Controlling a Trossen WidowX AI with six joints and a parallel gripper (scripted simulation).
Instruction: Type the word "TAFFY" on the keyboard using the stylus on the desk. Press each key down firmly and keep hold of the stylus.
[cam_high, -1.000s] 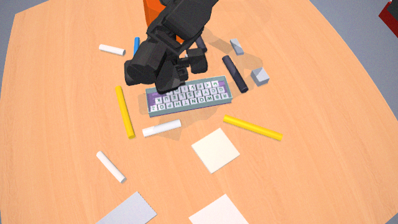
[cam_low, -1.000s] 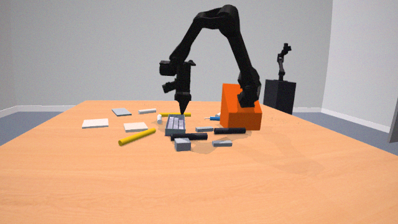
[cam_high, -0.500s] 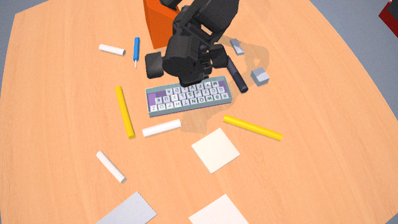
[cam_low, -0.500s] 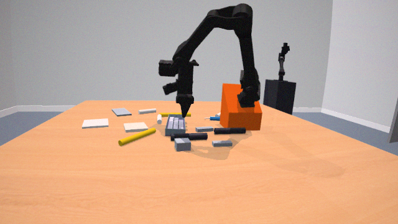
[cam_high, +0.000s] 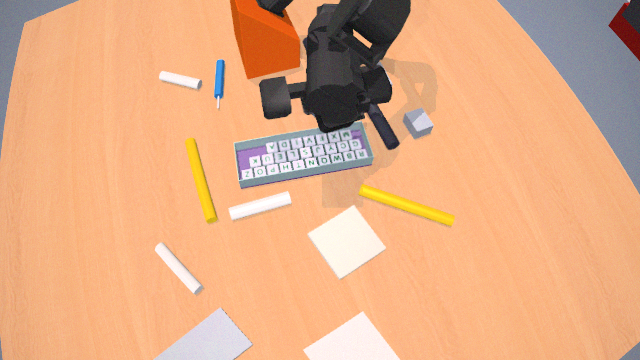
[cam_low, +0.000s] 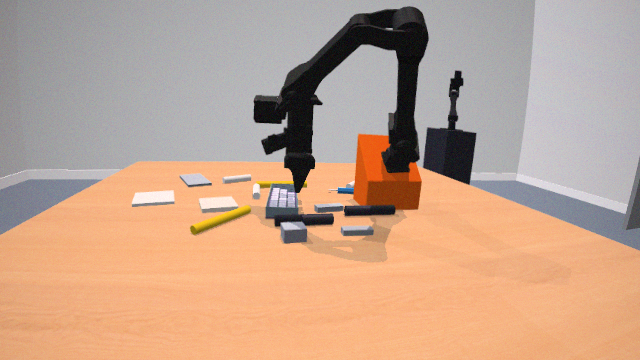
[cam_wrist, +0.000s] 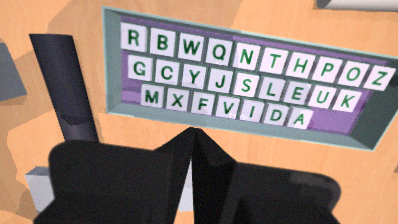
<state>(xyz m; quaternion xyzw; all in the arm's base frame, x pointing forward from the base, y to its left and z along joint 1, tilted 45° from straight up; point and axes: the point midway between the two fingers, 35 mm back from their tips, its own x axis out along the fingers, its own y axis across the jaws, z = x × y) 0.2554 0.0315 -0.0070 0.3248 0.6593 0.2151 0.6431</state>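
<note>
My gripper tip is 160 mm past the stylus, 140 mm to the left of it and 30 mm above it.
</note>
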